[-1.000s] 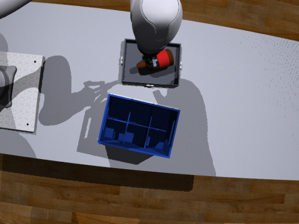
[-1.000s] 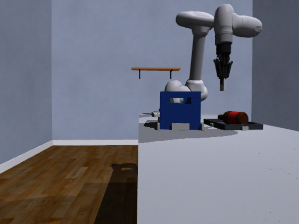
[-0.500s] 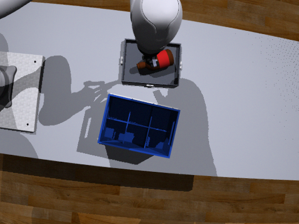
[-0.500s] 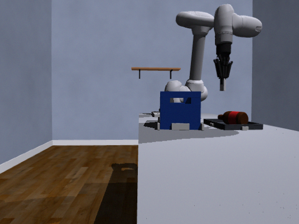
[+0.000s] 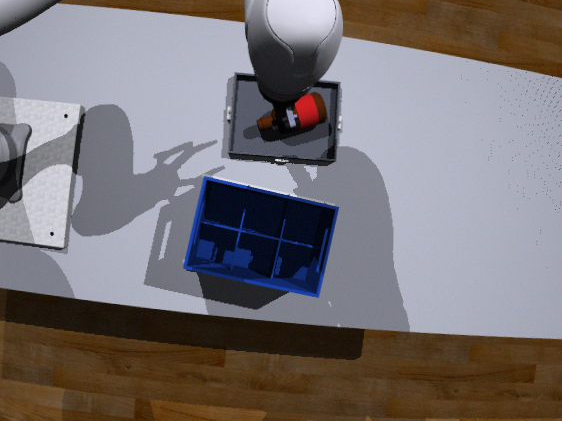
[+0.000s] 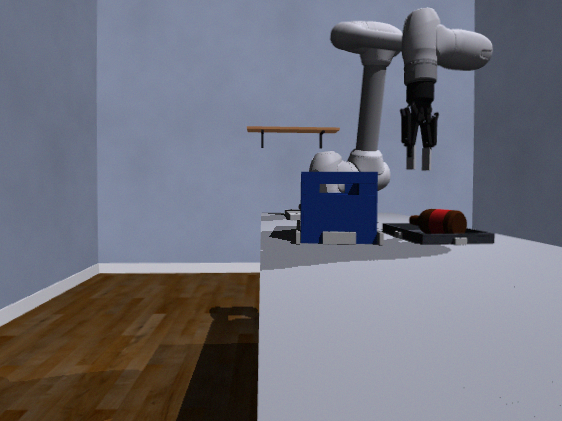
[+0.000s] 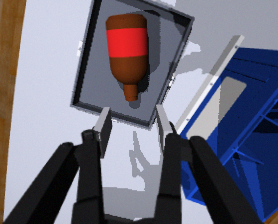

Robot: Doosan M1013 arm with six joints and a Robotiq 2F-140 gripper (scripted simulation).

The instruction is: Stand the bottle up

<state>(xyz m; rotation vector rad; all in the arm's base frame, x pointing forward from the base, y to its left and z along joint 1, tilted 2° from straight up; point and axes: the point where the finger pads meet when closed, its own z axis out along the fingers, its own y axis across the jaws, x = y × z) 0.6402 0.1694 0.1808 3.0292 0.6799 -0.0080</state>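
Now: hand 18 cm above the bottle, 4 cm short of it and 3 cm to the right of it. The rest, counted from my hand: blue crate (25 cm to the right, 13 cm below, 1 cm ahead); then dark tray (21 cm below, 3 cm to the left, 3 cm ahead).
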